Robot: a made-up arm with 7 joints.
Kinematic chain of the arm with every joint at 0, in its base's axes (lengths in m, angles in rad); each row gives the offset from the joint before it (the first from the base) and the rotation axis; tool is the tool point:
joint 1: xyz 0 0 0.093 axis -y
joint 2: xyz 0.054 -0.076 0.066 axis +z
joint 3: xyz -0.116 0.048 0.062 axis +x
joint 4: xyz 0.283 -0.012 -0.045 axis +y
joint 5: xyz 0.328 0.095 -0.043 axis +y
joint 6: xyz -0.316 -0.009 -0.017 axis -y
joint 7: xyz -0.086 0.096 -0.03 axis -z
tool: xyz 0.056 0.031 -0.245
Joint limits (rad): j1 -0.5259..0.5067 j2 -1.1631..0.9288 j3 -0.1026..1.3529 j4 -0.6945..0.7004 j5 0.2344..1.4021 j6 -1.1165..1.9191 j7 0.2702..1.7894
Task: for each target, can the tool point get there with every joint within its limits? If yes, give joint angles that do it. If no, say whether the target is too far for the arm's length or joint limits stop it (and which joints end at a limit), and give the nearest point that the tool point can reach.
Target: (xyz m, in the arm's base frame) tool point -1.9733 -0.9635 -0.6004
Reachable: no: too far | nearest point -0.4138 -0.3554 0.2555 | short by 1.880 m
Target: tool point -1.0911 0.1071 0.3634
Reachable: no: joint limits stop it (at a limit: joint 1, joint 2, joint 3, joint 4, joint 5, joint 6, joint 7) | nearest point -0.4329 0.0364 0.4510 | short by 0.668 m
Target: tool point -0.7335 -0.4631 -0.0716
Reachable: no: joint limits stop it (at a limit: joint 1, joint 2, joint 3, joint 5, joint 6, joint 7) | nearest point -0.4199 -0.3325 0.2515 | short by 0.469 m
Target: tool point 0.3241 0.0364 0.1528
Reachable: yes | joints -0.2146 -0.4357 0.0961 0.0058 1.1688 0.5573 0.6852
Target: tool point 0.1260 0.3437 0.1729
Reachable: yes | joints -0.0421 0.7622 0.7486 -0.4427 0.4567 0.8408 1.3204
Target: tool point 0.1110 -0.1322 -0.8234
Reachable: no: joint limits stop it (at a limit: joint 1, joint 3, joint 4, joint 5, joint 7) | nearest point 0.2280 -0.1125 -0.2718 | short by 0.564 m
